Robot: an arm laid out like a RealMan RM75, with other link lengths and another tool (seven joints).
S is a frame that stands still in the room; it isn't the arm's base.
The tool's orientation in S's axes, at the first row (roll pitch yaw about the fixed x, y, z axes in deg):
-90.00 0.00 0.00
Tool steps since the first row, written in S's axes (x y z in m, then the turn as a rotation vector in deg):
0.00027 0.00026 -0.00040 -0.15 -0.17 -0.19
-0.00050 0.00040 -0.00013 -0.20 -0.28 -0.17
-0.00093 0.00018 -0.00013 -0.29 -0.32 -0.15
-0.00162 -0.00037 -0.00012 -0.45 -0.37 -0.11
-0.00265 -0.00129 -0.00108 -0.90 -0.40 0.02
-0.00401 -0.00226 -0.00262 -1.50 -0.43 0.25
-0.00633 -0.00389 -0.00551 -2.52 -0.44 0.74
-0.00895 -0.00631 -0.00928 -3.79 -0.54 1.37
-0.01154 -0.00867 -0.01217 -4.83 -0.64 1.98
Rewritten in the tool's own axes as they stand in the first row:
0.00027 0.00040 0.00026 -0.15 0.19 -0.17
-0.00050 0.00013 0.00040 -0.20 0.17 -0.28
-0.00093 0.00013 0.00018 -0.29 0.15 -0.32
-0.00162 0.00012 -0.00037 -0.45 0.11 -0.37
-0.00265 0.00108 -0.00129 -0.90 -0.02 -0.40
-0.00401 0.00262 -0.00226 -1.50 -0.25 -0.43
-0.00633 0.00551 -0.00389 -2.52 -0.74 -0.44
-0.00895 0.00928 -0.00631 -3.79 -1.37 -0.54
-0.01154 0.01217 -0.00867 -4.83 -1.98 -0.64

